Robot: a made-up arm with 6 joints.
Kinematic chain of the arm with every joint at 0, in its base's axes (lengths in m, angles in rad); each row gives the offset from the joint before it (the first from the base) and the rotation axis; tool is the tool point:
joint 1: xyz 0 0 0.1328 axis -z
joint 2: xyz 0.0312 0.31 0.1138 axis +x
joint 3: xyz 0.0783 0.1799 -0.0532 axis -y
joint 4: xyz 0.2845 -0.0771 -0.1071 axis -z
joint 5: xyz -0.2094 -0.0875 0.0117 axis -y
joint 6: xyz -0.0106 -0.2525 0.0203 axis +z
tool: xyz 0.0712 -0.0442 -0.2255
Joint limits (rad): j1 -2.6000..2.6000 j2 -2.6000..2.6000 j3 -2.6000..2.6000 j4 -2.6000..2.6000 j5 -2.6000..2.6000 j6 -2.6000..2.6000
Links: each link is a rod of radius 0.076 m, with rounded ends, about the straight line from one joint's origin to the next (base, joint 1, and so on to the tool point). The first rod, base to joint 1, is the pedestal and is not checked.
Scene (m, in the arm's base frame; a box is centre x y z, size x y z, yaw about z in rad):
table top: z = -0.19
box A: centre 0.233 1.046 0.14 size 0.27 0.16 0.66 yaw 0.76
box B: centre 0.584 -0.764 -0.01 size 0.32 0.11 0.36 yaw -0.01
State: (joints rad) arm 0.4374 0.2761 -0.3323 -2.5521 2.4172 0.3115
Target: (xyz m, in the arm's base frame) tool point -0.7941 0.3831 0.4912
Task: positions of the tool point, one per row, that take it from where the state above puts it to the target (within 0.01 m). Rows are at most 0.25 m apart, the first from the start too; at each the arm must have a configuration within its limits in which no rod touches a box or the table.
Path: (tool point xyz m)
1: 0.8680 0.3765 0.3311
2: 0.7756 0.4705 0.4604
3: 0.6370 0.5768 0.5697
4: 0.4537 0.6771 0.6468
5: 0.2346 0.7523 0.6827
6: -0.0046 0.7859 0.6732
7: -0.2427 0.7674 0.6187
8: -0.4566 0.6944 0.5243
9: -0.4972 0.6388 0.6038
10: -0.5268 0.5945 0.6497
11: -0.5621 0.5616 0.6593
12: -0.6174 0.5289 0.6331
13: -0.6975 0.4767 0.5749
14: -0.7941 0.3831 0.4912

